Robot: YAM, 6 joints.
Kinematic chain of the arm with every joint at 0, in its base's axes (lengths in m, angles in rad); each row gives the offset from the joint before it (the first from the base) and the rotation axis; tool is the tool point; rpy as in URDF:
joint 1: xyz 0 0 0.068 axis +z
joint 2: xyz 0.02 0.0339 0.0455 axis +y
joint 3: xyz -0.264 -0.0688 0 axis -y
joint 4: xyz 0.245 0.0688 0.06 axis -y
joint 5: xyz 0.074 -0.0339 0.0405 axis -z
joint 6: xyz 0.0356 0 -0.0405 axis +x
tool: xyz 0 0 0 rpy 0 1.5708 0
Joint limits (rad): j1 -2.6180..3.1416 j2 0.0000..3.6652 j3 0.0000..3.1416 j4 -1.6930..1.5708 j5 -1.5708..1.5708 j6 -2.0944..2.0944
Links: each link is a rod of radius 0.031 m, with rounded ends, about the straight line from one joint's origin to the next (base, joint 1, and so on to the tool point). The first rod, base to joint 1, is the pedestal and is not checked.
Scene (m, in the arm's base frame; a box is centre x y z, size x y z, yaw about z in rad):
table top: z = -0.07
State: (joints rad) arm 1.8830 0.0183 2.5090 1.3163 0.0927 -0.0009
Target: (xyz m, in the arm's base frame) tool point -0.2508 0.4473 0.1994
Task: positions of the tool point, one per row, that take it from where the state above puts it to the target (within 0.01 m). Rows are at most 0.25 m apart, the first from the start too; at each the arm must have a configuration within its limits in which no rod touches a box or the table.
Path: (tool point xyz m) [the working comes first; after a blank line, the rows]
Joints at the target: 2.0869 2.2514 1.4802 0.8486 0.0732 -0.0009
Straight joint move there: clear.

1: 0.1727 -0.4821 0.3534
2: 0.1422 -0.3654 0.5237
3: 0.0856 -0.2011 0.6378
4: 0.0094 -0.0142 0.6796
5: -0.0754 0.1671 0.6442
6: -0.1556 0.3163 0.5390
7: -0.2178 0.4134 0.3821
8: -0.2508 0.4473 0.1994

